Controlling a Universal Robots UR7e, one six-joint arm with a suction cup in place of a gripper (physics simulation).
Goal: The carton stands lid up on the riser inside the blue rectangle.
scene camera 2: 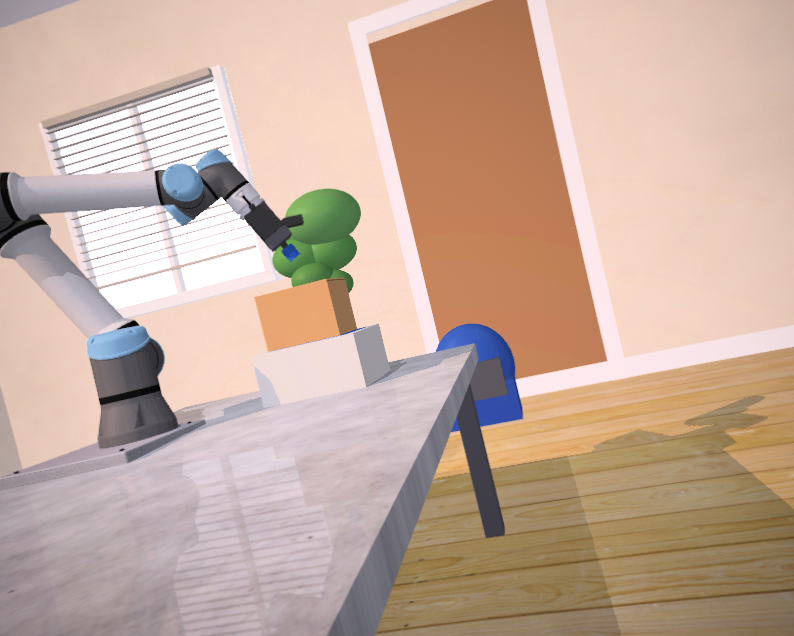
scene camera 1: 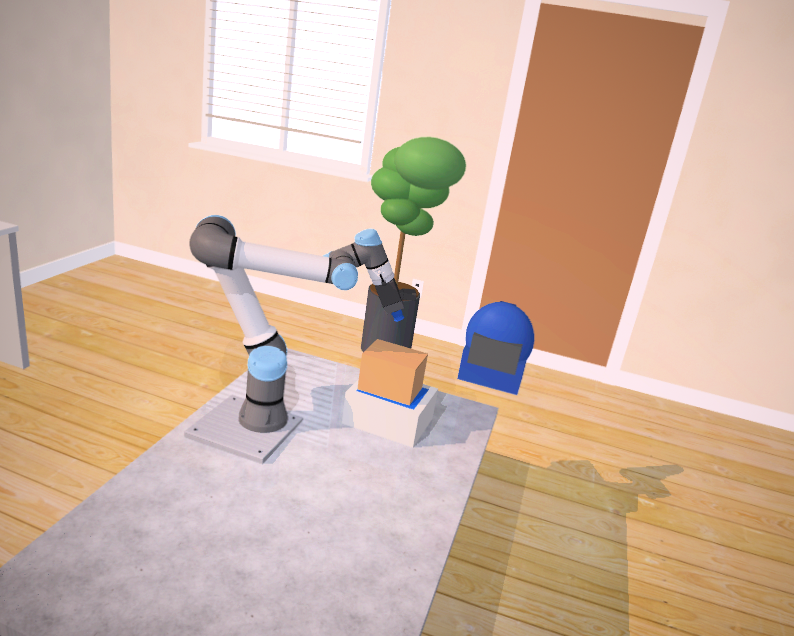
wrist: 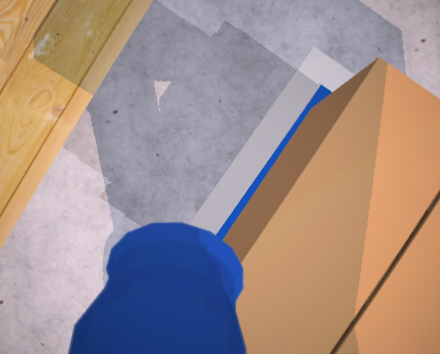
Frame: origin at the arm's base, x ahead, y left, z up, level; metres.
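Where they show: hand, tool point: [scene camera 2: 295, 257] [scene camera 1: 399, 318] [wrist: 175, 278]; arm's base, link origin: [scene camera 2: 140, 436] [scene camera 1: 262, 419].
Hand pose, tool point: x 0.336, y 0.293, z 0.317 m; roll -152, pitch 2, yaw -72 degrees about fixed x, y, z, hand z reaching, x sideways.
Things, the pixels of their top centre, and the offset from my tool point. "*": a spot on its surface instead. Level surfaces: height alone.
- orange-brown carton, top centre: [wrist: 386, 275] [scene camera 2: 300, 287] [scene camera 1: 395, 353] dx +0.022, dy -0.097, dz -0.081 m
- pale riser, top centre: [wrist: 325, 224] [scene camera 2: 318, 339] [scene camera 1: 393, 390] dx +0.033, dy -0.102, dz -0.211 m
- blue rectangle, surface spot: [wrist: 324, 92] * dx +0.138, dy -0.049, dz -0.211 m
- grey table, surface height: dz -0.331 m
The orange-brown carton [scene camera 1: 391, 378] [scene camera 2: 298, 316] [wrist: 310, 225] stands upright on the pale riser [scene camera 1: 384, 421] [scene camera 2: 308, 372] [wrist: 257, 150]. Its top face with the dark lid seam faces up in the wrist view. Parts of the blue rectangle [scene camera 1: 418, 397] [wrist: 324, 92] show on the riser along the carton's base, at the front and right sides in scene camera 1. The rectangle's other sides are hidden behind or under the carton. My gripper, a blue suction cup [scene camera 1: 397, 315] [scene camera 2: 290, 252] [wrist: 175, 245], is tilted in the air above the carton, apart from it, and holds nothing.
The riser stands on a grey table [scene camera 1: 265, 543] [scene camera 2: 231, 530], beside the arm's base plate [scene camera 1: 225, 433]. A potted plant [scene camera 1: 429, 162] [scene camera 2: 324, 215] stands behind the riser. A blue rounded object with a grey panel [scene camera 1: 503, 321] [scene camera 2: 473, 337] is beyond the table's far right corner.
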